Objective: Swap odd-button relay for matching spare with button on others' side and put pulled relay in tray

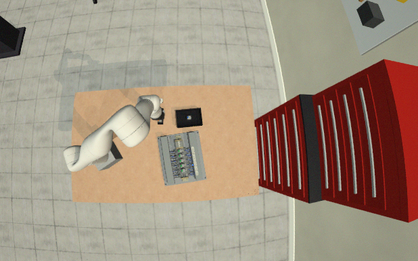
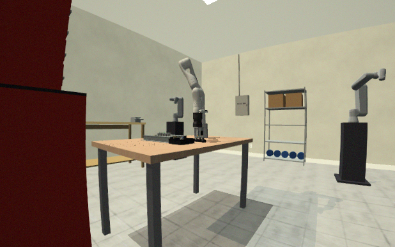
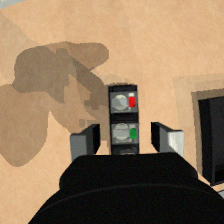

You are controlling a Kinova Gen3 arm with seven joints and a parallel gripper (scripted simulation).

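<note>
The small black spare holder lies 60 mm below my hand. Round my hand: black tray (180 mm ahead, 30 mm to the right, 50 mm below).
</note>
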